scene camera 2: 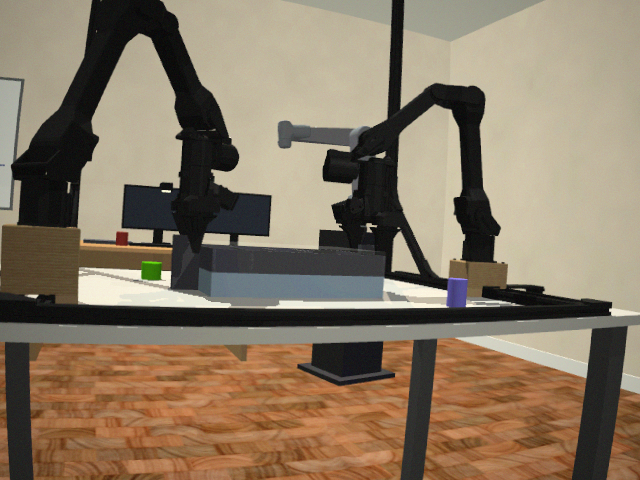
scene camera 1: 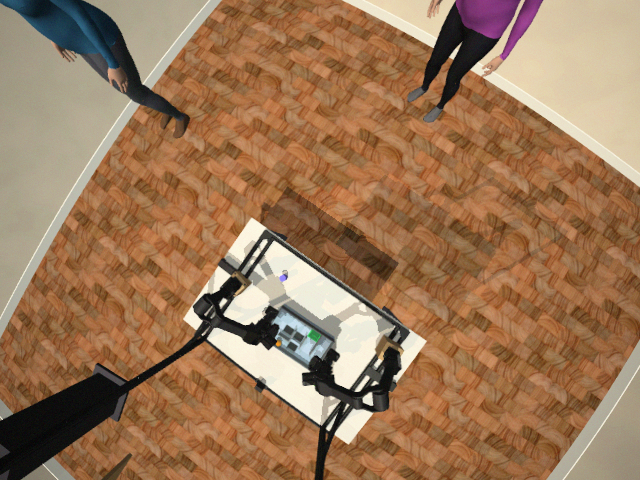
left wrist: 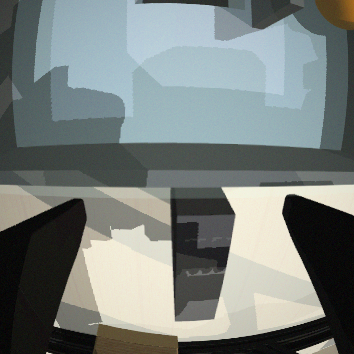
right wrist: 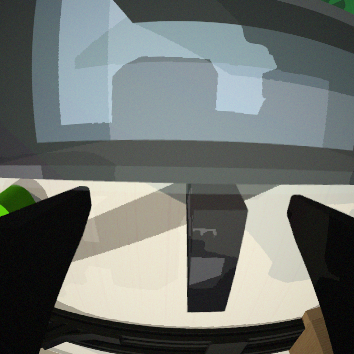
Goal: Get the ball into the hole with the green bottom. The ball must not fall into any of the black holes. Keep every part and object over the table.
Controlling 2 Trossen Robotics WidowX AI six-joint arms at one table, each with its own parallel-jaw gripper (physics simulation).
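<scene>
The orange ball (scene camera 1: 278, 343) (left wrist: 340, 11) is inside the grey-blue walled tray (scene camera 1: 310, 318) (scene camera 2: 294, 286) (left wrist: 100, 177) (right wrist: 150, 175), near its left end in scene camera 1. The green-bottomed hole (scene camera 1: 313, 335) (right wrist: 345, 4) lies toward the other end; several black holes (scene camera 1: 298, 336) lie between. The tray rests level on the table. My left gripper (scene camera 1: 272, 328) (scene camera 2: 368, 243) (left wrist: 187, 207) is open, its fingers either side of a dark end handle (left wrist: 197, 300). My right gripper (scene camera 1: 321, 365) (scene camera 2: 195, 249) (right wrist: 193, 201) is open, likewise around the other handle (right wrist: 207, 295). Neither visibly touches its handle.
A purple cylinder (scene camera 1: 283, 277) (scene camera 2: 456, 292) stands on the table. A green cylinder (scene camera 2: 151, 270) (right wrist: 16, 197) stands near the right arm's side. Black rails (scene camera 2: 289, 316) run along the table's edges. Wooden blocks (scene camera 2: 41, 263) (scene camera 2: 478, 273) carry the arms.
</scene>
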